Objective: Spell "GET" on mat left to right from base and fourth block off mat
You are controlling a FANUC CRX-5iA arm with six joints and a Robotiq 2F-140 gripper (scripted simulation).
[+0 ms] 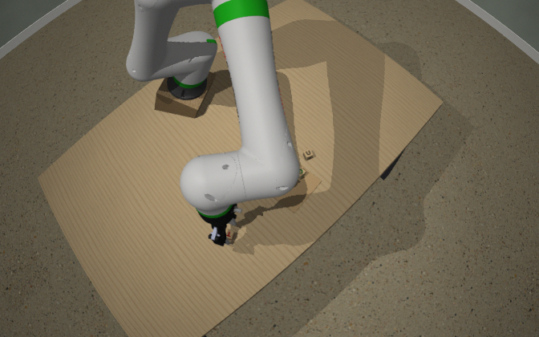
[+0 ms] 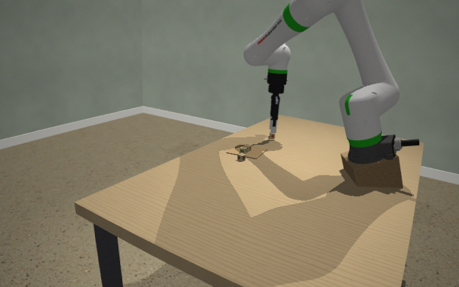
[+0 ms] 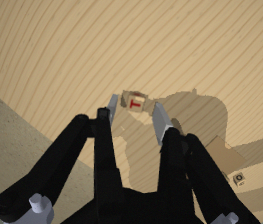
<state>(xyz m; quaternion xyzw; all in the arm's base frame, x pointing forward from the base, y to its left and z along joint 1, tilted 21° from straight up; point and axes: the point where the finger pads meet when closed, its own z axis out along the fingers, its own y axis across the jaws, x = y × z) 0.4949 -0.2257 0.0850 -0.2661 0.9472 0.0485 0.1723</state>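
Now: hand 1 cm past the mat, 25 cm to the right of it and 6 cm above it.
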